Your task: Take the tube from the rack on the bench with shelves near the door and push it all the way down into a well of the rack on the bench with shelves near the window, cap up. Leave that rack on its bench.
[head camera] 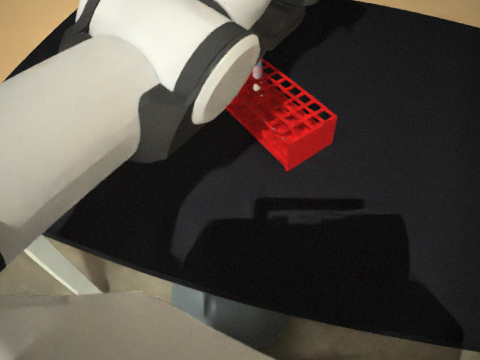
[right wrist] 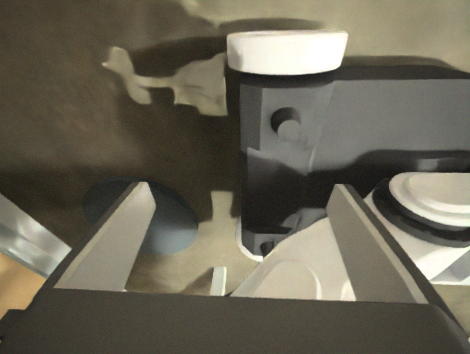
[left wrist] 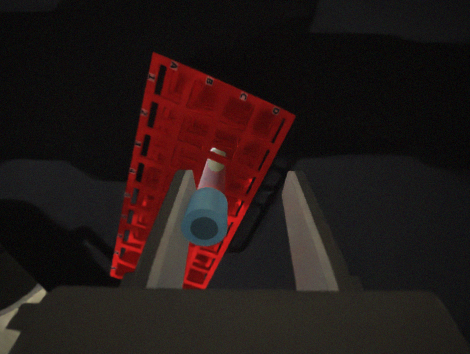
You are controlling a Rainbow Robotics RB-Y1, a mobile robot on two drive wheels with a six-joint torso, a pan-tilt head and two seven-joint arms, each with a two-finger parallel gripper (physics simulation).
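Frame: origin at the robot's base, x ahead, y left, z up, level; metres.
Seen in the pictures: left gripper, fingertip midpoint: [head camera: 259, 54] [left wrist: 239, 182]; right gripper, fingertip midpoint: [right wrist: 238, 195].
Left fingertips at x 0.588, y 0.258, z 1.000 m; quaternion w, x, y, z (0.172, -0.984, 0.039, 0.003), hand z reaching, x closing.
A point is followed by its place in that frame.
A red rack [head camera: 311, 144] @[z 0.944, x 0.495, y 0.131 m] [left wrist: 225, 86] @[z 0.972, x 0.582, y 0.307 m] with rows of square wells stands on the black bench [head camera: 400, 150] @[z 0.915, x 0.574, y 0.007 m]. A tube [head camera: 257, 69] @[z 0.988, x 0.564, y 0.250 m] [left wrist: 206, 212] @[z 1.033, x 0.575, y 0.262 m] with a blue cap and pinkish body stands cap up in one of its wells; how deep it sits I cannot tell. My left gripper [left wrist: 239, 182] @[z 1.000, x 0.588, y 0.258 m] is partly open over the rack, its fingers on either side of the tube, the cap close to the left-hand finger in the picture and clear of the other. In the head camera my arm hides that gripper. My right gripper [right wrist: 238, 195] @[z 0.438, x 0.066, y -0.226 m] is open and empty, above the floor.
My left arm [head camera: 65, 120] @[z 1.220, x 0.223, y 0.184 m] covers the upper left of the head view. The bench's front edge runs across the lower part. A blue-grey round base [right wrist: 172, 225] @[z 0.031, x 0.362, y 0.335 m] stands on the floor in the right wrist view, beside my own grey base [right wrist: 280, 120] @[z 0.240, x 0.014, y -0.189 m].
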